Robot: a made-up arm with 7 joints. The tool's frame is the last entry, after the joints.
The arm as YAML. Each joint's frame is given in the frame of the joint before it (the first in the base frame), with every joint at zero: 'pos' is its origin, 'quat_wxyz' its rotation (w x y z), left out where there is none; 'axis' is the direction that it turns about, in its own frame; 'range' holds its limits. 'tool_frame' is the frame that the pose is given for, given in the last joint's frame.
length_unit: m
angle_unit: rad
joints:
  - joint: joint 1
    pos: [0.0, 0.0, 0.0]
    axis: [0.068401, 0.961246, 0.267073]
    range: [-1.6, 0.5]
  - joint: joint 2
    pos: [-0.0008, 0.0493, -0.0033]
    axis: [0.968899, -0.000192, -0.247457]
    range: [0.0, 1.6]
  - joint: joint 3
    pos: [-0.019, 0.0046, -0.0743]
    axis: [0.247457, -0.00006, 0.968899]
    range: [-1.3, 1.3]
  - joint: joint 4
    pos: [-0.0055, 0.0, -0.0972]
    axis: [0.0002, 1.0, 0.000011]
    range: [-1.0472, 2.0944]
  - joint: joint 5
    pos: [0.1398, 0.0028, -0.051]
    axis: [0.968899, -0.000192, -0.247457]
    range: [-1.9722, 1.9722]
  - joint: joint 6
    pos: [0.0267, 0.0, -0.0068]
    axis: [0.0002, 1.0, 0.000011]
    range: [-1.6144, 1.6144]
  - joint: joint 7
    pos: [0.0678, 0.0, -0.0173]
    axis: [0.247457, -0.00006, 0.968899]
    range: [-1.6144, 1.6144]
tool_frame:
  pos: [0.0, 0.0, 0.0]
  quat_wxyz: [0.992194, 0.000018, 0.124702, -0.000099]
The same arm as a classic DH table. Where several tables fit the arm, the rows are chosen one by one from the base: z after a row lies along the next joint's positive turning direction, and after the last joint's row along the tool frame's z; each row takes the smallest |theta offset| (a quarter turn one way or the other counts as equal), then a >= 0, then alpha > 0; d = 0 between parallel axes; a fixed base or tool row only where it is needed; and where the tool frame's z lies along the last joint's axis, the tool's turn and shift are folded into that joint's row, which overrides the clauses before.
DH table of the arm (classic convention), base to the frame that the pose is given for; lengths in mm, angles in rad. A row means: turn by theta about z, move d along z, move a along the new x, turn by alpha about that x. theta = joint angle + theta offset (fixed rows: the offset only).
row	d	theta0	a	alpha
base (fixed)	0.0	-0.0710	0.0	-1.3004
joint 1	46.5	-1.3111	-16.9	-1.5708
joint 2	0.0	1.2915	-4.6	1.5708
joint 3	-172.2	1.5708	18.7	-1.5708
joint 4	2.8	1.5708	14.8	1.5708
joint 5	175.6	0.0000	0.0	-1.5708
joint 6	0.0	-1.5708	70.0	1.5708
joint 7	0.0	0.0000	0.0	0.0000
Joint limits (rad, base to tool): -1.6000..0.5000 0.0000..1.6000 -1.3000..1.3000 -1.0472..2.0944 -1.9722..1.9722 -1.6144..1.6144 -1.6144..1.6144

